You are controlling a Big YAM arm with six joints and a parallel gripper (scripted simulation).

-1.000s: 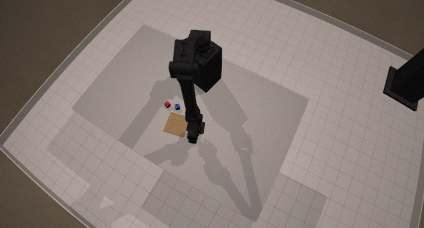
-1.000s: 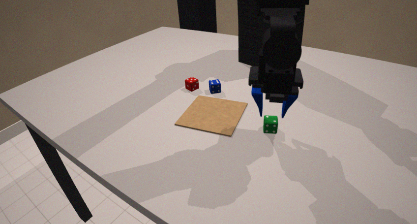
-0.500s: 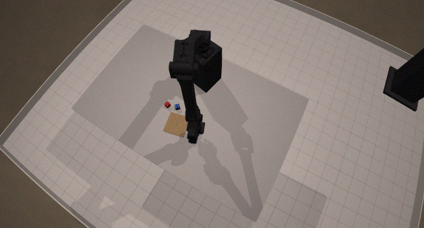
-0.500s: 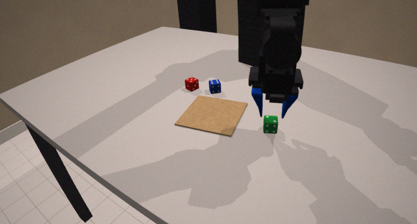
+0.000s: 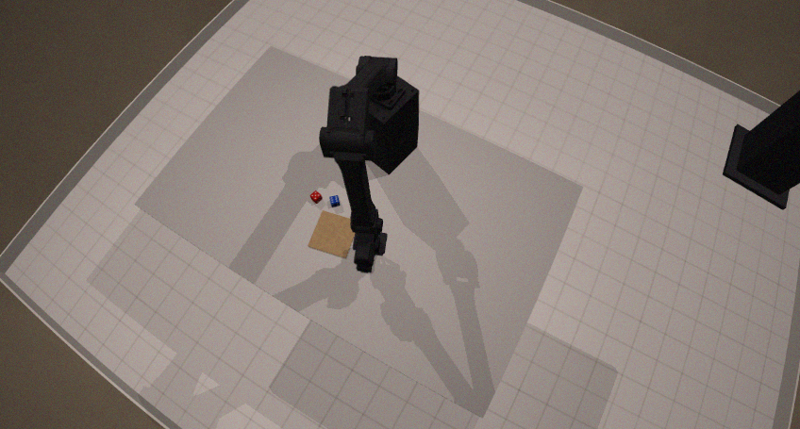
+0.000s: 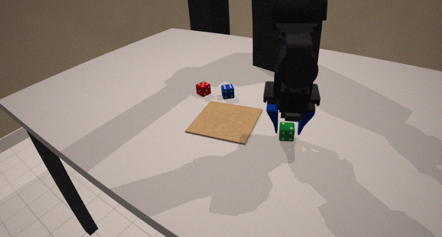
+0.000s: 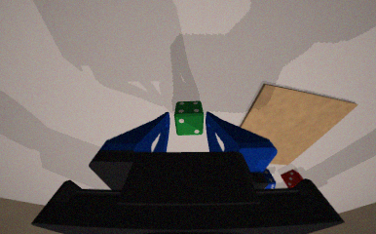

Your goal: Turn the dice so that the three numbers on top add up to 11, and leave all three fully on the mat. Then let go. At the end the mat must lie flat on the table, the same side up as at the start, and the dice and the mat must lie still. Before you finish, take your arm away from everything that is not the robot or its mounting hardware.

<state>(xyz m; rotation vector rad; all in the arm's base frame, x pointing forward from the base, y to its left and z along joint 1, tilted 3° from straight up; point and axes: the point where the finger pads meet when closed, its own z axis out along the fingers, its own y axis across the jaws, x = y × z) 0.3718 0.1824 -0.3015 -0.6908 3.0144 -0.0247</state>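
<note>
Now: hand 10 mm above the green die. Round my hand: tan mat 150 mm to the right, 20 mm below, 20 mm ahead; then red die 280 mm to the right, 50 mm behind, 10 mm below; then blue die 210 mm to the right, 80 mm behind, 10 mm below.
</note>
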